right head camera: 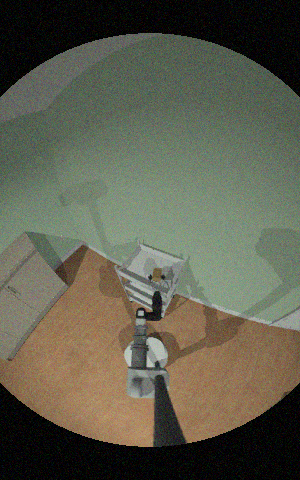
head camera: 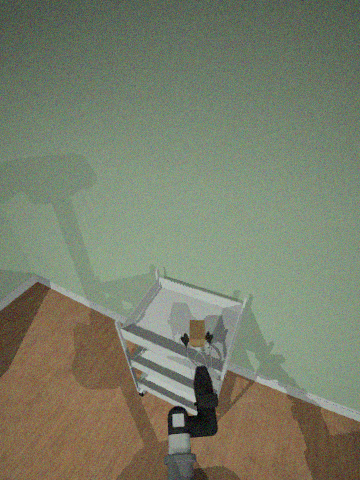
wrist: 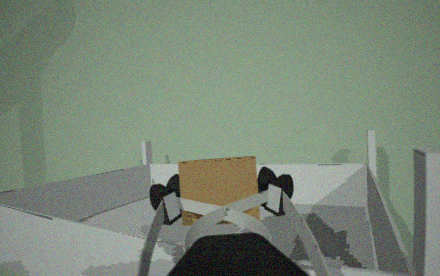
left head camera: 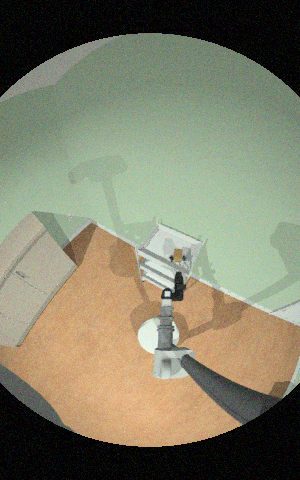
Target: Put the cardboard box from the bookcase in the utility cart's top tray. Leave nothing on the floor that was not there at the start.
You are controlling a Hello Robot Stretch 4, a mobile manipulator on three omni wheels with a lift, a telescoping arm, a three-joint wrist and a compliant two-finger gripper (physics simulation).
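Places are measured from the robot's base along level axes (x right, y back, z down), in centimetres.
Where they show: gripper, fingertip midpoint: [right head camera: 156, 274] [head camera: 196, 332] [wrist: 222, 186] [left head camera: 177, 254]; robot's base at its link origin: [right head camera: 146, 354] [left head camera: 157, 334].
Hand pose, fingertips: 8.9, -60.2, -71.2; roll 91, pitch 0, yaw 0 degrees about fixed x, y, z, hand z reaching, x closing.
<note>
Things, the pixels of their top centre, and the offset from my fingertips, as dx, dy, dz. "spot": a spot on its surface instead.
- cardboard box at its top centre: [wrist: 221, 153] [head camera: 197, 329] [right head camera: 156, 272] [left head camera: 178, 252] +0.1, +0.4, -3.1
- white utility cart at a spot on its surface: [head camera: 170, 345] [left head camera: 162, 259] [right head camera: 142, 279] spot: -10.6, +0.4, +7.7
- back rim at a spot on its surface: [wrist: 325, 182] spot: +16.7, -16.2, +4.0
- beige cabinet at a spot on its surface: [left head camera: 35, 280] spot: -147.9, +33.3, +24.7
The cardboard box [head camera: 197, 329] [left head camera: 178, 254] [right head camera: 157, 273] [wrist: 218, 180] is a small brown block between my fingertips. My gripper [head camera: 197, 339] [left head camera: 178, 258] [right head camera: 157, 277] [wrist: 222, 186] is shut on it, one dark pad at each side. The box is over the top tray of the white utility cart [head camera: 170, 345] [left head camera: 160, 259] [right head camera: 140, 278], inside the tray's outline. In the wrist view the back rim [wrist: 325, 182] of the tray is behind the box, and the box's top edge shows a little above it. The fingers partly hide the box's lower part; whether it touches the tray floor I cannot tell.
The cart stands against the green wall [head camera: 200, 175] [left head camera: 165, 150], with corner posts [wrist: 371, 147] rising above the tray. Two lower shelves show under the top tray. A beige cabinet [left head camera: 35, 280] [right head camera: 30, 295] stands at the left. A white round shape [left head camera: 147, 336] lies beside the arm.
</note>
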